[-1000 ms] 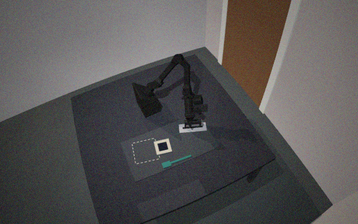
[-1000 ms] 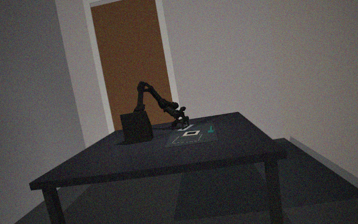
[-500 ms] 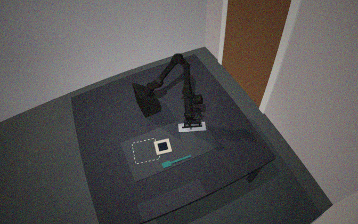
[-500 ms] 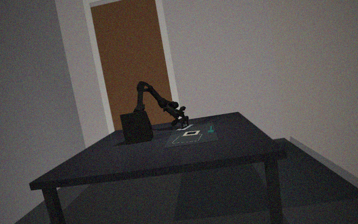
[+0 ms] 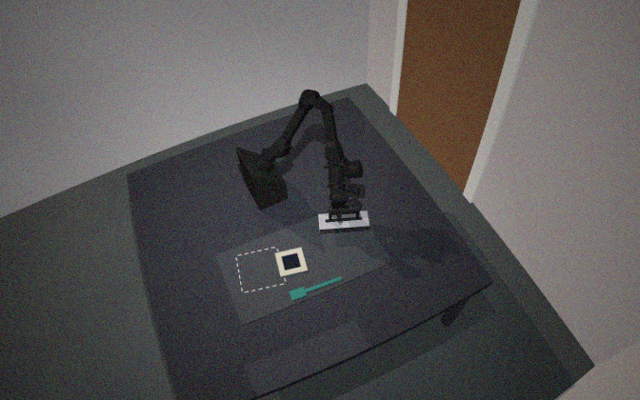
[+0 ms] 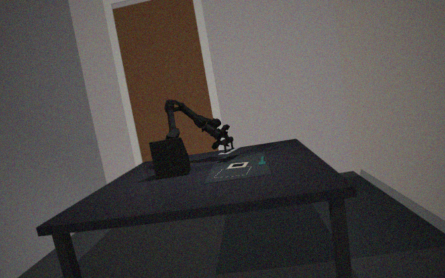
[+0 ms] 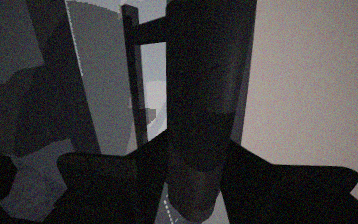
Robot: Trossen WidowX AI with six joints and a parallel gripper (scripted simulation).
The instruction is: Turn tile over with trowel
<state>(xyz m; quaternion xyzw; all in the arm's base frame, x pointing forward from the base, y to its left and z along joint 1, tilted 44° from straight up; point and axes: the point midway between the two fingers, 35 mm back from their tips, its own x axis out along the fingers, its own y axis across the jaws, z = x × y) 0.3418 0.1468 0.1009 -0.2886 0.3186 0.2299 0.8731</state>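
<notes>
Now: the grey mat 30 mm ahead of my gripper tip, 190 mm to the right of it and 120 mm below it. From my gripper tip the other things lie so: tan tile (30 mm ahead, 240 mm to the right, 100 mm below); then teal trowel (170 mm ahead, 230 mm to the right, 100 mm below).
</notes>
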